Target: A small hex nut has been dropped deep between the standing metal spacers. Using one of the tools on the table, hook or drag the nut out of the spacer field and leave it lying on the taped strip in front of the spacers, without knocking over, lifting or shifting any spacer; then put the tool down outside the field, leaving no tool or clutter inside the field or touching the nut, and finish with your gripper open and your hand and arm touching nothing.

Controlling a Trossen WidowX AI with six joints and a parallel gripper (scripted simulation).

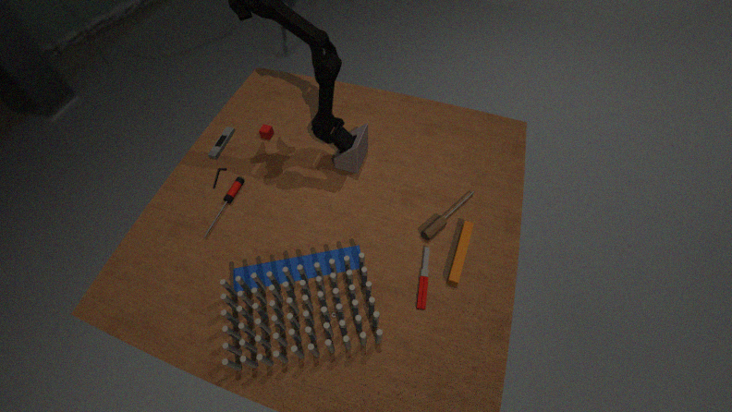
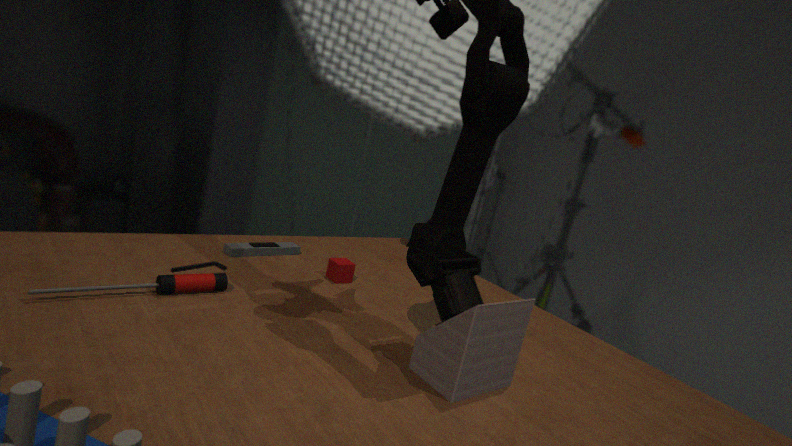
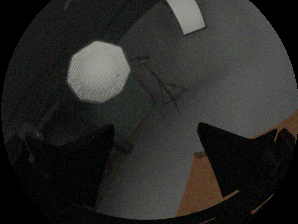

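Right now the orange bar is 430 mm ahead of my gripper tip, 830 mm to the left of it and 560 mm below it. The rest, counted from my gripper tip: grey-white bar: 200 mm ahead, 150 mm to the right, 560 mm below; then black hex key: 350 mm ahead, 80 mm to the right, 570 mm below; then red cube: 110 mm ahead, 10 mm to the left, 550 mm below.
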